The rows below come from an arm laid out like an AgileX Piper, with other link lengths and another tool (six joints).
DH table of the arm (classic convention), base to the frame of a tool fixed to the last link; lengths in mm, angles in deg. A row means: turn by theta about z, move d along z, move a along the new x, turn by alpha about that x. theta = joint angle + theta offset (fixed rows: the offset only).
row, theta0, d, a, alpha
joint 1, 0.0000, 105.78, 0.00, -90.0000
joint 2, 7.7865, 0.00, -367.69, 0.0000
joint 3, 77.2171, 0.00, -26.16, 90.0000
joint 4, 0.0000, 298.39, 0.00, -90.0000
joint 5, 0.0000, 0.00, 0.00, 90.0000
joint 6, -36.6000, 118.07, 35.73, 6.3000
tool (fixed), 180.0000, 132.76, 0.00, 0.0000
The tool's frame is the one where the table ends.
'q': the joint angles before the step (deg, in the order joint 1, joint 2, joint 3, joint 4, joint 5, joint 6). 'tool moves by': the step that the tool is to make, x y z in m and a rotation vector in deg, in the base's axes. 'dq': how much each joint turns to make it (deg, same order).
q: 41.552 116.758 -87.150 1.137 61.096 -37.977
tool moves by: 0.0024 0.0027 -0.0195 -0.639 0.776 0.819
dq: -0.004 2.219 -0.008 0.118 -1.190 -0.898
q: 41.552 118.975 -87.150 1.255 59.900 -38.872
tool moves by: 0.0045 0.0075 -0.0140 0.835 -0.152 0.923
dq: 0.001 1.596 0.001 0.718 -2.233 -1.314
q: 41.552 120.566 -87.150 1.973 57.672 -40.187
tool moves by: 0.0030 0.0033 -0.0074 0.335 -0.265 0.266
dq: 0.005 0.853 0.005 0.141 -1.268 -0.370
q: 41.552 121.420 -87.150 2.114 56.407 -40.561
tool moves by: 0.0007 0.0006 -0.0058 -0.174 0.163 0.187
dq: 0.000 0.656 -0.018 0.000 -0.395 -0.200
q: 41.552 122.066 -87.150 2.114 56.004 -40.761
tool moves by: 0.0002 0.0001 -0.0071 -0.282 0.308 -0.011
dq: -0.003 0.776 0.011 0.000 -0.370 -0.004
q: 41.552 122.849 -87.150 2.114 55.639 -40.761
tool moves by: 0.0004 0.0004 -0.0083 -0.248 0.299 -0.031
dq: -0.001 0.909 0.011 0.027 -0.532 -0.001
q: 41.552 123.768 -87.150 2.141 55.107 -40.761
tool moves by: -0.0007 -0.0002 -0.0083 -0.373 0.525 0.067
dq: -0.001 0.894 0.012 0.096 -0.262 -0.127
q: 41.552 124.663 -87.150 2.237 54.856 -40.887
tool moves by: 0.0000 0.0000 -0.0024 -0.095 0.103 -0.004
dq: 0.001 0.264 -0.003 0.000 -0.122 0.002
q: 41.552 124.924 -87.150 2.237 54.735 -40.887
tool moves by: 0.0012 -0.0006 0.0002 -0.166 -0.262 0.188
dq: 0.000 0.002 -0.007 -0.353 -0.081 0.001
